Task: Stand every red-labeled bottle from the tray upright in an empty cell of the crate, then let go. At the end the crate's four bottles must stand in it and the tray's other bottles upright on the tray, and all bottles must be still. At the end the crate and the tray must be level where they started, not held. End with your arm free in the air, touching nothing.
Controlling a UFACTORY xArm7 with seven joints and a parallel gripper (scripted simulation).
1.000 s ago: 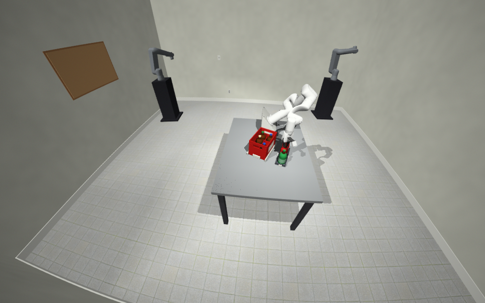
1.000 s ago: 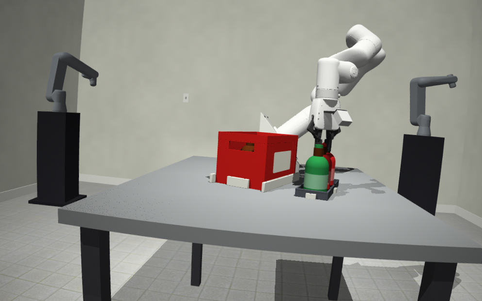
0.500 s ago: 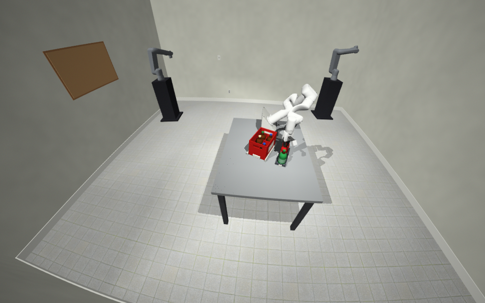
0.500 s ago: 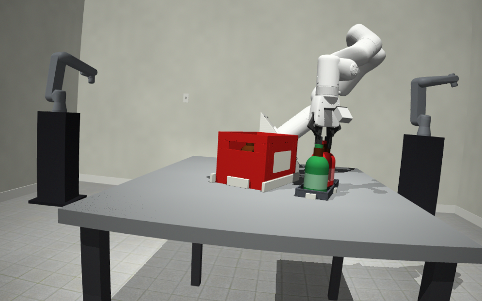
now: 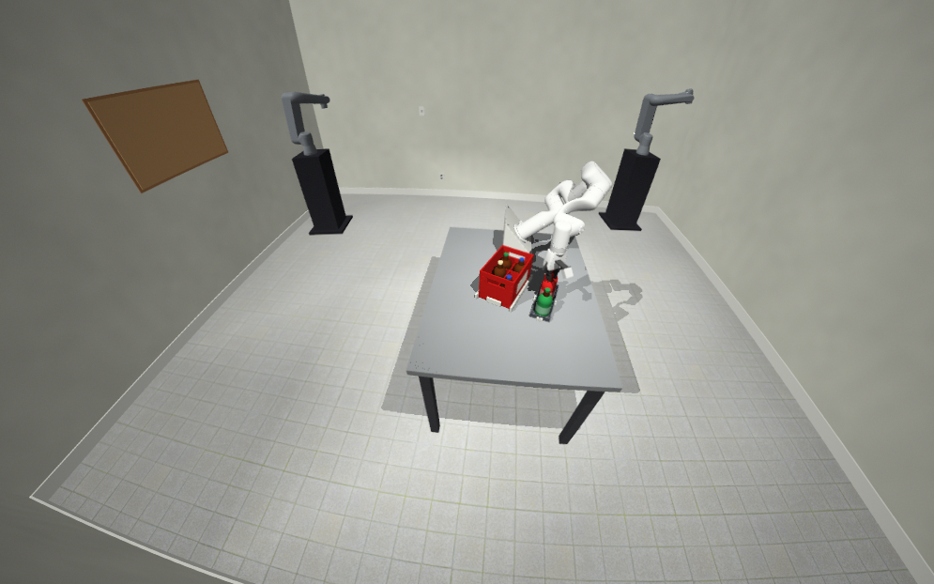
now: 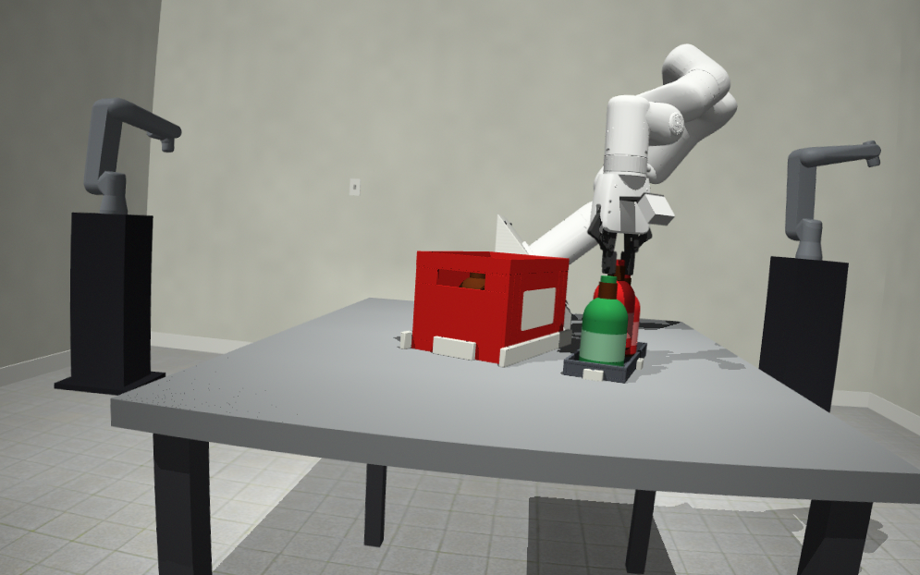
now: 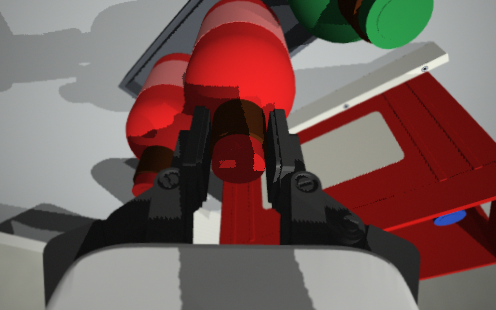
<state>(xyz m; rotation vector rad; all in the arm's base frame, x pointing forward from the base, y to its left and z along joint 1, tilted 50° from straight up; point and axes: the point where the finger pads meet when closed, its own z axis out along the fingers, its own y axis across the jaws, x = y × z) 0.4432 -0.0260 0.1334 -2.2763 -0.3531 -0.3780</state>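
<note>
The green bottle lies 10 cm below my hand, 8 cm ahead of it and 3 cm to the right of it. Round my hand: dark tray 17 cm below; red-labeled bottle 10 cm below, 8 cm behind, 3 cm to the left; red crate 20 cm to the right, 11 cm behind, 10 cm below.
</note>
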